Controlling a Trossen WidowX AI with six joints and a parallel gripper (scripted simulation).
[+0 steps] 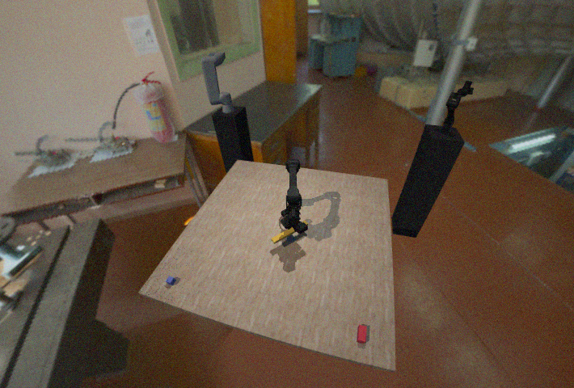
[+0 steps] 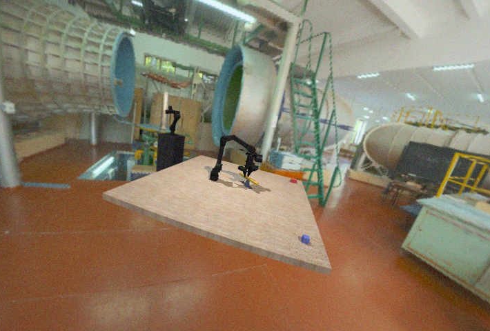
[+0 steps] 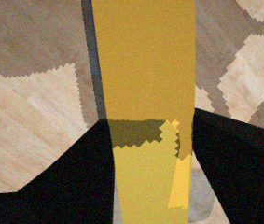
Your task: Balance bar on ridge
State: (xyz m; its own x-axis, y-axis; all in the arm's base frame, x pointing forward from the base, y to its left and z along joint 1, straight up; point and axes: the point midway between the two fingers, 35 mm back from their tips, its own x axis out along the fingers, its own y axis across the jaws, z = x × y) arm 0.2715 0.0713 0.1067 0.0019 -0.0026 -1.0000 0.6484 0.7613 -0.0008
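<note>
My gripper tip is now 20 mm short of the yellow bar and 20 mm to the left of it. Also, from my gripper tip: blue cube 470 mm ahead, 570 mm to the right, 60 mm below; red block 470 mm ahead, 430 mm to the left, 60 mm below.
</note>
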